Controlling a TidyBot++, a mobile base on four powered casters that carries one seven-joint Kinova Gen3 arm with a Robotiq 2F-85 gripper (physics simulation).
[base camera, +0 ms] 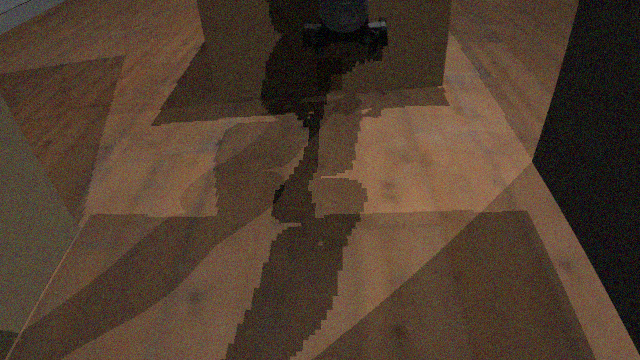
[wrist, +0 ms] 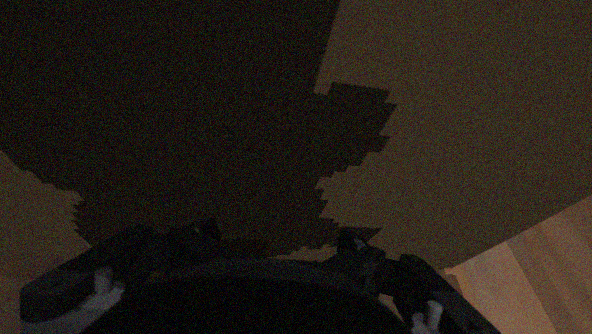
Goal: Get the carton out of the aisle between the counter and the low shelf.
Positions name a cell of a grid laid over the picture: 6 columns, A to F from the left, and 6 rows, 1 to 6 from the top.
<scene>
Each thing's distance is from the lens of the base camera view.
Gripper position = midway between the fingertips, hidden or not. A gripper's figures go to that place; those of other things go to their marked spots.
my gripper (base camera: D1): 0.74 m
counter (base camera: F3): 0.53 m
</scene>
